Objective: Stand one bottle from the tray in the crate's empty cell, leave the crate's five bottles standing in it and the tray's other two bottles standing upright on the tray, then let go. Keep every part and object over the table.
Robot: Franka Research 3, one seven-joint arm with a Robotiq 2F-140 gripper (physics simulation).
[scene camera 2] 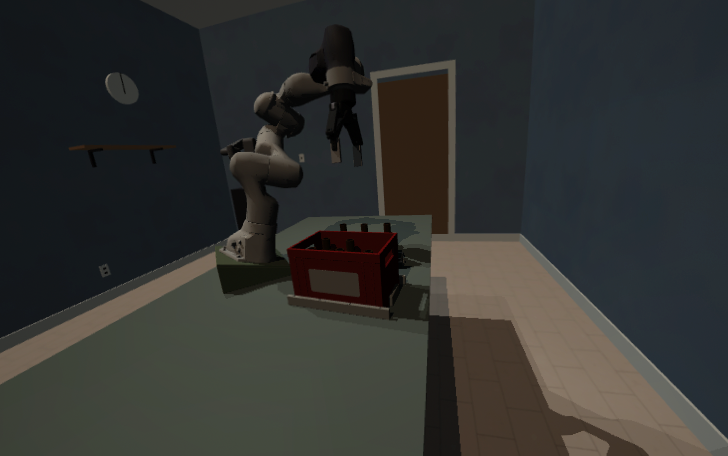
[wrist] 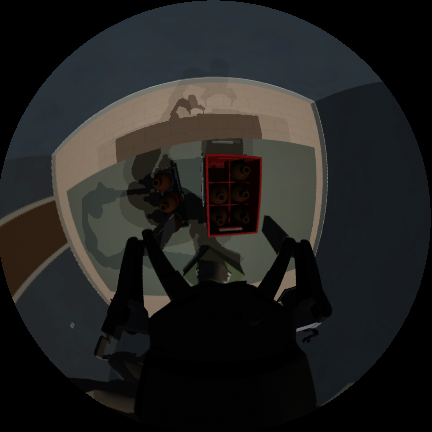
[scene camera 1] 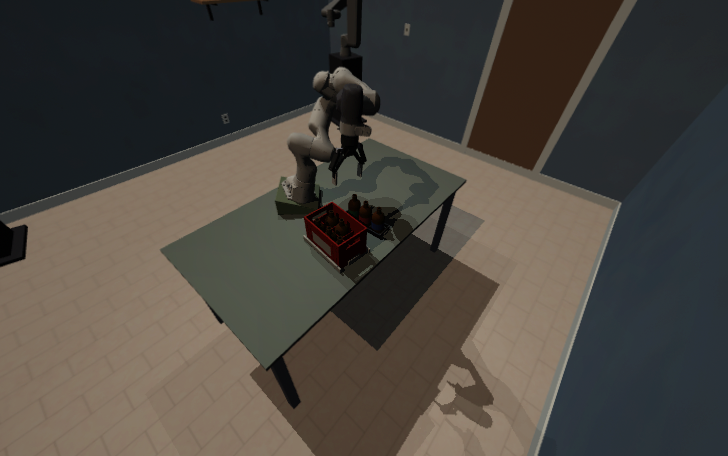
Scene:
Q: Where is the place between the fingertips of my gripper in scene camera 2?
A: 348,164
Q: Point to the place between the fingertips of my gripper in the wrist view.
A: At 218,222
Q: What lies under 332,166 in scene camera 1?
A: My gripper.

